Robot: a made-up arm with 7 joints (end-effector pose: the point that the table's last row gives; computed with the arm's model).
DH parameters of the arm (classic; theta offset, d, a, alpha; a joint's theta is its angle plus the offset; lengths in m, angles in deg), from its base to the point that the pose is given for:
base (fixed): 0 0 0 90
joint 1: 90 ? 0 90
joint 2: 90 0 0 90
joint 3: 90 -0.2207 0 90
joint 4: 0 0 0 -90
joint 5: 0 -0.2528 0 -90
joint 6: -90 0 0 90
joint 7: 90 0 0 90
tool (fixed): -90 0 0 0
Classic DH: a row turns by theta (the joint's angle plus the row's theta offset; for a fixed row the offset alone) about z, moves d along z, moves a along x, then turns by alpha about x.
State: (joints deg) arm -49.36 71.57 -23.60 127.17 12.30 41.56 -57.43
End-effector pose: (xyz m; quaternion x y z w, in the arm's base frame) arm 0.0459 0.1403 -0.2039 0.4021 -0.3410 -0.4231 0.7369
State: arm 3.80 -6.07 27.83 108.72 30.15 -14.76 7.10
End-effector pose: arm 0.2212 0.1977 -0.1362 -0.0353 -0.8866 0.2733 0.3715
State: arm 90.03 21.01 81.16 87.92 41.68 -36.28 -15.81
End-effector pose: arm 0.1251 0.4168 0.0389 0.0404 0.5205 -0.6586 0.5420
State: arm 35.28 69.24 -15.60 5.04 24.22 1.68 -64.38
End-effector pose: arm 0.1174 0.5410 -0.1289 0.8447 -0.1519 0.3459 0.3791
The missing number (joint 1, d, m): -0.1013
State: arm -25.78 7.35 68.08 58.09 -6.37 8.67 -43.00
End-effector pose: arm -0.0696 0.3441 -0.3283 0.6730 -0.0326 0.4075 0.6164
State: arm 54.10 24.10 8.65 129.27 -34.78 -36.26 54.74
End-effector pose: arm 0.1486 0.1529 0.1313 -0.5519 0.6213 0.5496 0.0853
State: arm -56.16 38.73 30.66 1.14 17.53 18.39 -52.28
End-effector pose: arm -0.3030 0.3995 -0.2084 0.7093 0.4805 0.0571 0.5125
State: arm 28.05 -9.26 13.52 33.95 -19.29 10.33 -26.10
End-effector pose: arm 0.3234 0.0646 -0.3150 0.2169 -0.4213 0.0748 0.8774
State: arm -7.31 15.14 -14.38 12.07 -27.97 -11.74 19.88
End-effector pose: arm -0.0071 0.2108 -0.4579 -0.0875 -0.0234 -0.3970 0.9133
